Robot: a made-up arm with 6 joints. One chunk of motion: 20 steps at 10 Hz.
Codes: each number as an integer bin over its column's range. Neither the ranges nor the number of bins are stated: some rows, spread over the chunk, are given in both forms.
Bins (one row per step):
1: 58 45 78 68 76 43
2: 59 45 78 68 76 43
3: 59 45 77 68 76 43
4: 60 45 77 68 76 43
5: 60 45 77 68 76 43
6: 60 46 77 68 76 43
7: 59 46 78 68 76 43
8: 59 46 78 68 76 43
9: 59 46 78 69 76 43
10: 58 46 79 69 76 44
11: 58 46 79 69 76 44
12: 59 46 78 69 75 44
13: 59 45 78 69 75 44
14: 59 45 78 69 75 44
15: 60 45 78 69 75 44
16: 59 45 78 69 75 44
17: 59 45 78 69 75 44
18: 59 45 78 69 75 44
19: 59 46 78 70 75 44
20: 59 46 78 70 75 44
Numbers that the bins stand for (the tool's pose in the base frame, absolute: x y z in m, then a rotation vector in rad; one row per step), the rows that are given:
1: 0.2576 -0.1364 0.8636 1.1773 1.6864 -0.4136
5: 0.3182 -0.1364 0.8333 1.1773 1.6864 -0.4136
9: 0.2879 -0.1061 0.8636 1.2409 1.6864 -0.4136
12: 0.2879 -0.1061 0.8636 1.2409 1.6227 -0.3500
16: 0.2879 -0.1364 0.8636 1.2409 1.6227 -0.3500
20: 0.2879 -0.1061 0.8636 1.3045 1.6227 -0.3500
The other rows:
2: 0.2879 -0.1364 0.8636 1.1773 1.6864 -0.4136
3: 0.2879 -0.1364 0.8333 1.1773 1.6864 -0.4136
4: 0.3182 -0.1364 0.8333 1.1773 1.6864 -0.4136
6: 0.3182 -0.1061 0.8333 1.1773 1.6864 -0.4136
7: 0.2879 -0.1061 0.8636 1.1773 1.6864 -0.4136
8: 0.2879 -0.1061 0.8636 1.1773 1.6864 -0.4136
10: 0.2576 -0.1061 0.8939 1.2409 1.6864 -0.3500
11: 0.2576 -0.1061 0.8939 1.2409 1.6864 -0.3500
13: 0.2879 -0.1364 0.8636 1.2409 1.6227 -0.3500
14: 0.2879 -0.1364 0.8636 1.2409 1.6227 -0.3500
15: 0.3182 -0.1364 0.8636 1.2409 1.6227 -0.3500
17: 0.2879 -0.1364 0.8636 1.2409 1.6227 -0.3500
18: 0.2879 -0.1364 0.8636 1.2409 1.6227 -0.3500
19: 0.2879 -0.1061 0.8636 1.3045 1.6227 -0.3500

